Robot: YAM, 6 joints.
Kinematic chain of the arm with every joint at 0, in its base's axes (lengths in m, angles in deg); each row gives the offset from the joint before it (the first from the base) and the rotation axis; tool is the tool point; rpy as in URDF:
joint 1: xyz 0 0 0.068 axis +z
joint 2: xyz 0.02 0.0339 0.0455 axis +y
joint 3: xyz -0.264 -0.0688 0 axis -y
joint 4: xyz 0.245 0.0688 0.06 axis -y
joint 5: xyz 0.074 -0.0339 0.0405 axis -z
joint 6: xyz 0.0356 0 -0.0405 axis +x
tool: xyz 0 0 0 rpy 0 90 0
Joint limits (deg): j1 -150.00..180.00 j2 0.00..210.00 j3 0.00..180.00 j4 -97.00..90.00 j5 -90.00..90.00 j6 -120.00..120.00
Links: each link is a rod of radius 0.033 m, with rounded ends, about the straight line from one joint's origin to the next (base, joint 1, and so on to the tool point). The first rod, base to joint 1, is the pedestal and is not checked.
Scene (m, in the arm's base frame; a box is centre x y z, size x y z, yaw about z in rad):
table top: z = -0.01
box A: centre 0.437 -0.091 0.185 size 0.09 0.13 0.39 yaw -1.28
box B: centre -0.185 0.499 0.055 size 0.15 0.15 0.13 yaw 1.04
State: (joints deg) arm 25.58 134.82 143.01 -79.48 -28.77 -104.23
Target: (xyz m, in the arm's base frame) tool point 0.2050 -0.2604 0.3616
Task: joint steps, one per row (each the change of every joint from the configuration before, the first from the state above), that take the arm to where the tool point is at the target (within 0.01 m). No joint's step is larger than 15 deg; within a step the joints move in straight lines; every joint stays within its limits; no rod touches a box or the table.
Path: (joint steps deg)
1: -11.20 -12.46 -2.76 -1.39 6.35 -2.63
2: -11.21 -12.46 -2.76 -1.39 6.35 -2.63
3: -11.20 -12.46 -2.76 -1.38 6.34 -2.63
4: -11.20 -12.46 -2.76 -1.39 6.35 -2.62
5: -11.21 -12.46 -2.75 -1.39 6.35 -2.63
6: -11.20 -12.46 -2.76 -1.39 6.35 -2.63
7: -3.05 11.60 -2.47 -2.30 -7.16 3.94
8: -3.04 11.59 -2.46 -2.29 -7.17 3.94
9: -3.05 11.59 -2.46 -2.30 -7.16 3.95
10: -3.05 11.60 -2.46 -2.30 -7.16 3.94

